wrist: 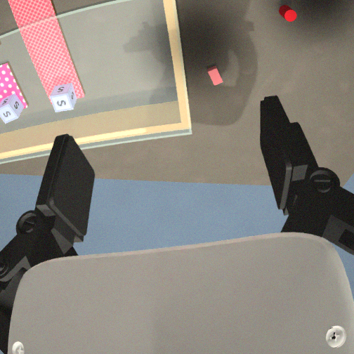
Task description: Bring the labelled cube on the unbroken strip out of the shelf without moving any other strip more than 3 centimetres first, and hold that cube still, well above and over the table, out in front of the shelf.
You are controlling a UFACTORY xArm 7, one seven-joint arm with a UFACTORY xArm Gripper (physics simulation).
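Observation:
The glass-topped shelf (178, 65) with pale wooden walls shows at the upper left. Inside, a red-and-white checked strip (42, 40) runs in one piece from the top edge of the view toward the near side. A white cube (62, 98) labelled S sits on its near end. To its left, a short piece of pink polka-dot strip (10, 86) carries another cube (11, 110) labelled S at the left edge. My gripper (167, 136) is open and empty, above and in front of the shelf's near right corner, apart from both cubes.
A small pink block (215, 75) lies on the brown table (225, 155) right of the shelf. A red cylinder (288, 14) is farther off at the upper right. The table's near edge meets a blue surface (175, 215) below. A dark arm shadow falls across the shelf's right side.

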